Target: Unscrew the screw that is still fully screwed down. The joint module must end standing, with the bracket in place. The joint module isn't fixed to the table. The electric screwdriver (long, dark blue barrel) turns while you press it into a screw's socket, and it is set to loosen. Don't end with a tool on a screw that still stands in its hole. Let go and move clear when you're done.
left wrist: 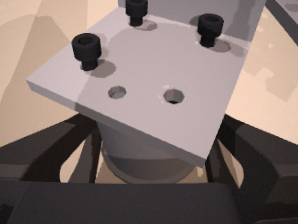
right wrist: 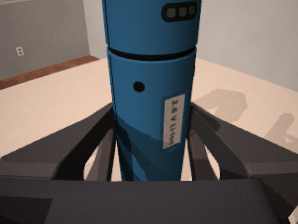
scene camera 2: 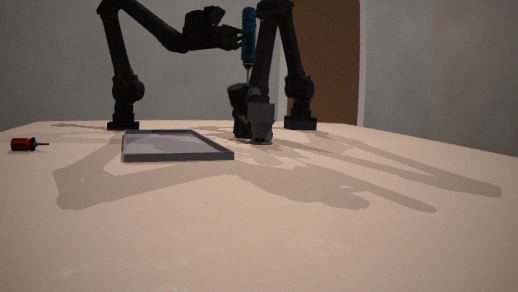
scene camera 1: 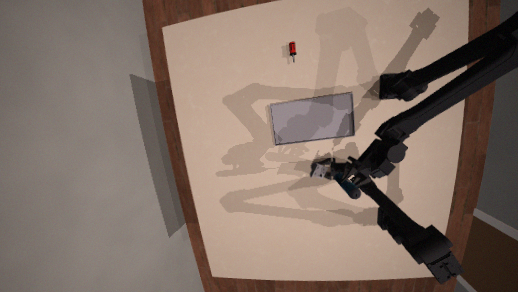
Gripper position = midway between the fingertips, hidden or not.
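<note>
My left gripper (left wrist: 151, 112). My right gripper (scene camera 2: 251, 35), also in the right wrist view (right wrist: 151, 111). Blue electric screwdriver (scene camera 2: 248, 44), also in the right wrist view (right wrist: 151, 58); out of frame in the left wrist view. Shallow grey tray (scene camera 1: 331, 117), also in scene camera 2 (scene camera 2: 142, 145). Grey bracket (left wrist: 161, 60). Grey joint module (left wrist: 132, 161). Screw (left wrist: 86, 47).
</note>
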